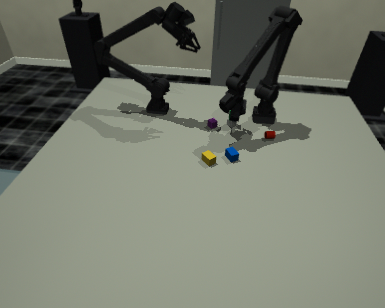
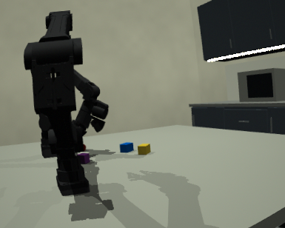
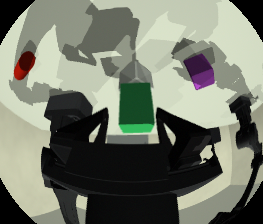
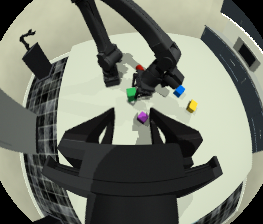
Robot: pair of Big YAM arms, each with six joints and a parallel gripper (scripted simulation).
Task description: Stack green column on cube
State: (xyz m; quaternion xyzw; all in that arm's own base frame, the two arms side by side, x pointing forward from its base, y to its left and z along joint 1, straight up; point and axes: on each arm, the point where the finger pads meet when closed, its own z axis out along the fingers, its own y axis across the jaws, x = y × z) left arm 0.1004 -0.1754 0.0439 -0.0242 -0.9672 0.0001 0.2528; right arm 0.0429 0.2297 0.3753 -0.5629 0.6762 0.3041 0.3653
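The green column lies 2 cm below my left hand, 2 cm behind it and 1 cm to the right of it. The rest, counted from my left hand: red block 19 cm to the left, 7 cm below, 7 cm ahead; white cube 7 cm below, 2 cm behind, 1 cm to the right; purple cube 11 cm to the right, 7 cm below, 2 cm ahead.
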